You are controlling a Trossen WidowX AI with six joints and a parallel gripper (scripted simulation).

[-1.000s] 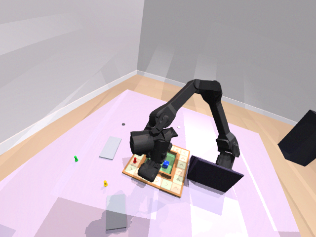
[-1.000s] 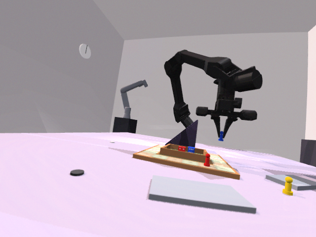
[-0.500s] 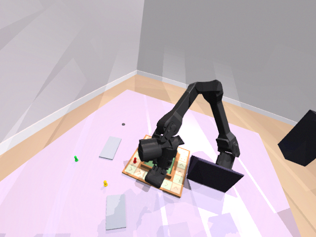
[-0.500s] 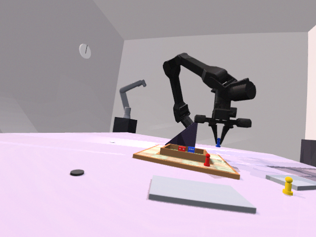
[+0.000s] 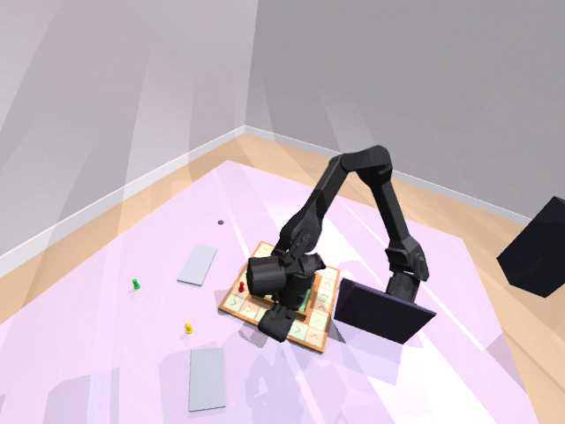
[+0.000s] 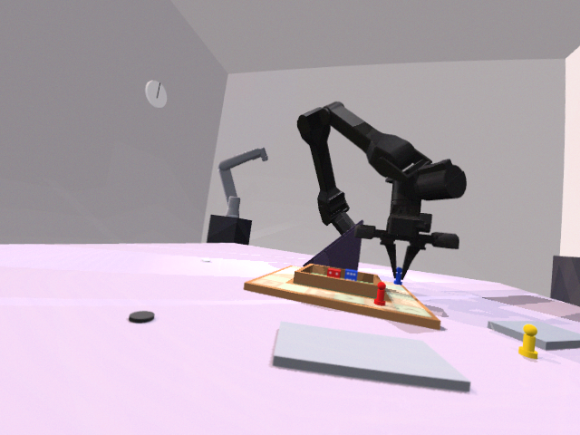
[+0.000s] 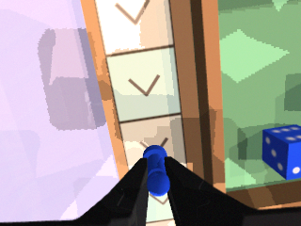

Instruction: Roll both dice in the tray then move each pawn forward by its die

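Now: the blue pawn 1 cm above my gripper tip. The rest, counted from my gripper tip: yellow pawn 19 cm ahead, 12 cm to the left, 2 cm below; green tray 11 cm to the right, 3 cm below, 3 cm ahead; red pawn 14 cm ahead, 4 cm to the right, 1 cm below.
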